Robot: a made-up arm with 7 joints.
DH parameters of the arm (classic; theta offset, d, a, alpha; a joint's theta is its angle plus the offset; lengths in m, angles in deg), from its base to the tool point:
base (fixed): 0 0 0 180
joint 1: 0 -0.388 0 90
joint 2: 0 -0.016 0 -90
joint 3: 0 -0.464 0 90
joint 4: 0 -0.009 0 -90
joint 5: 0 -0.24 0 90
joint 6: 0 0 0 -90
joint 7: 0 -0.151 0 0
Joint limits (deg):
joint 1: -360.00..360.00
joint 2: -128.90..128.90
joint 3: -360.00..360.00
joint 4: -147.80..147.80
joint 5: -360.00..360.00
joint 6: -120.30..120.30
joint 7: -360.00..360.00
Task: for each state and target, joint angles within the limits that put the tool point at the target. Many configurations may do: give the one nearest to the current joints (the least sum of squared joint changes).
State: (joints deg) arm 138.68 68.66 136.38 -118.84 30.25 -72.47 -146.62
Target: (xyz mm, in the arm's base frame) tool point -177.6 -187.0 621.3
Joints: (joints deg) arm 145.06 12.90 137.29 -106.28 37.18 -93.23 -146.62
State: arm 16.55 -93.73 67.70 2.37 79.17 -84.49 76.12
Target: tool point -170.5 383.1 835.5
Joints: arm 44.59 -48.83 75.88 -32.12 66.23 -112.49 76.12
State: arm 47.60 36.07 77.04 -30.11 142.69 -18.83 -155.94
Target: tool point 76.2 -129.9 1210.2
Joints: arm 57.19 7.84 78.86 -11.60 146.95 -34.84 -155.94
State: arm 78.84 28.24 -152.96 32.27 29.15 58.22 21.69
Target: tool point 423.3 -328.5 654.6
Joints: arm 69.15 70.17 -125.37 55.48 34.75 76.28 21.69
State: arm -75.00 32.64 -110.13 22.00 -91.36 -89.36 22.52
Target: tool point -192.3 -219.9 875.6
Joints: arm -98.83 -17.00 -133.45 55.58 -116.96 -106.57 22.52
